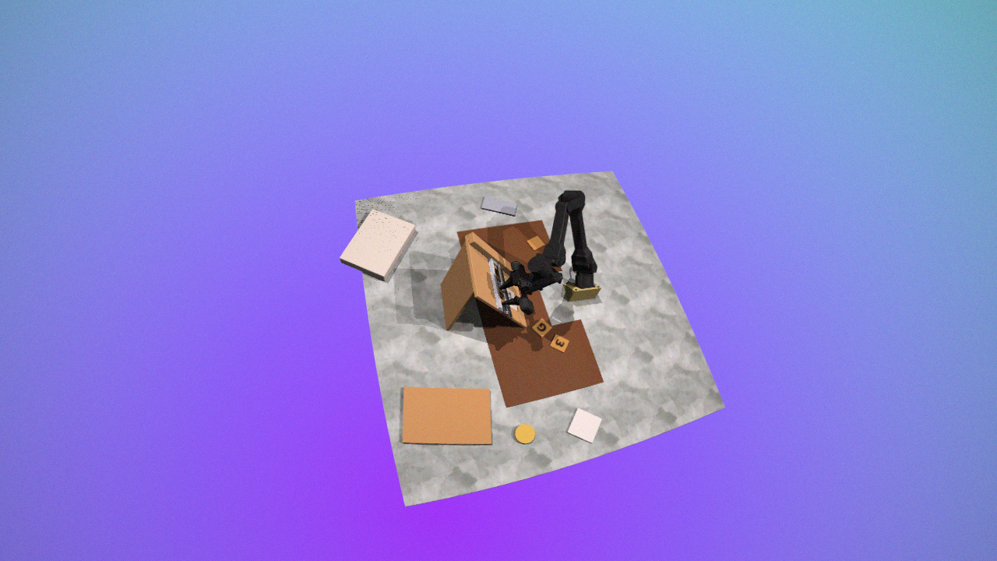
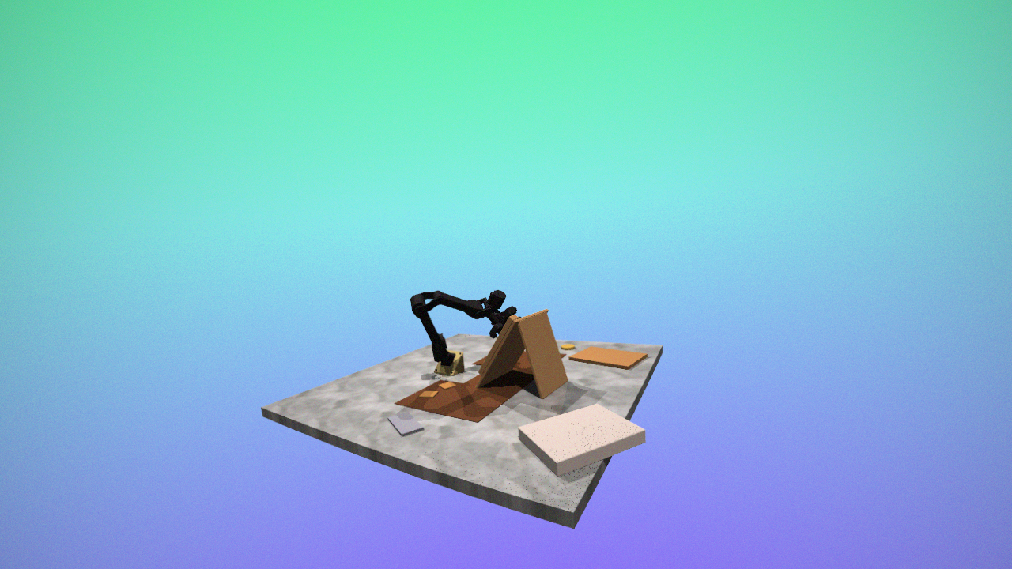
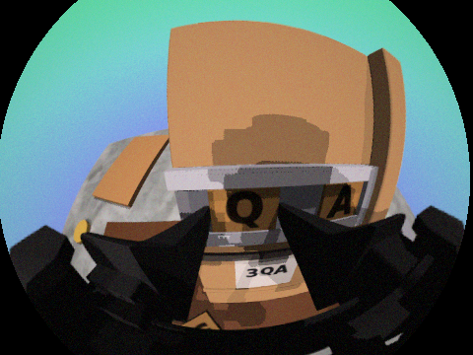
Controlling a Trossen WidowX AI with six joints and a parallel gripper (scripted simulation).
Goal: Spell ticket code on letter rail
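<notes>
My gripper tip is now 60 mm past the white ticket, 30 mm to the left of it and 80 mm above it. From my gripper tip the other things lie so: orange panel (250 mm ahead, 350 mm to the left, 160 mm below); brown mat (170 mm behind, 40 mm to the right, 160 mm below); yellow disc (460 mm to the left, 150 mm below).
</notes>
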